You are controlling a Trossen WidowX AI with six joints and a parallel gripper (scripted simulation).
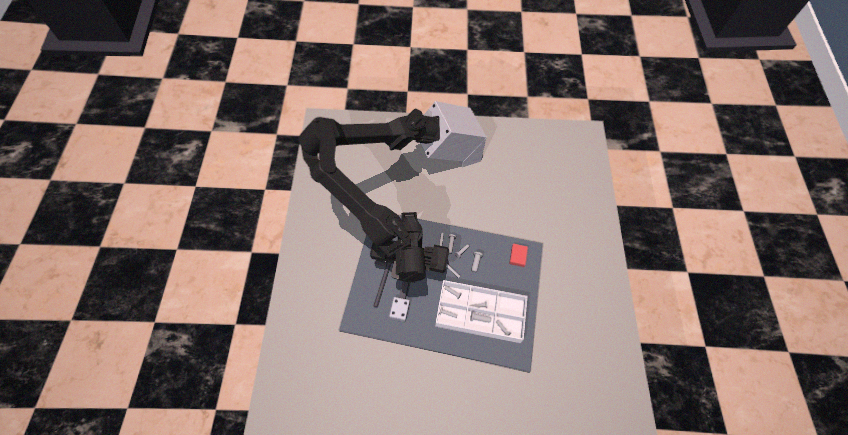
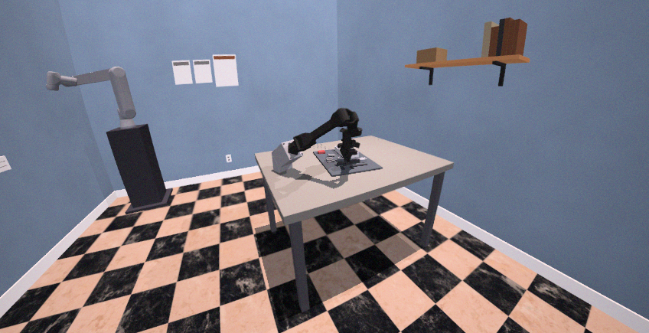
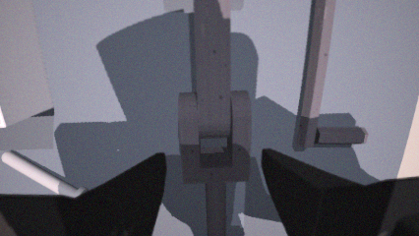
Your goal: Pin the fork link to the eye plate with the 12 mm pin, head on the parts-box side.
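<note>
The dark fork link lies 40 mm below my hand. From my hand the other things lie so: dark l-shaped bar (70 mm to the right, 50 mm below, 20 mm ahead); eye plate (40 mm below, 40 mm ahead, 10 mm to the right); dark mat (90 mm to the left, 60 mm below, 40 mm ahead).
</note>
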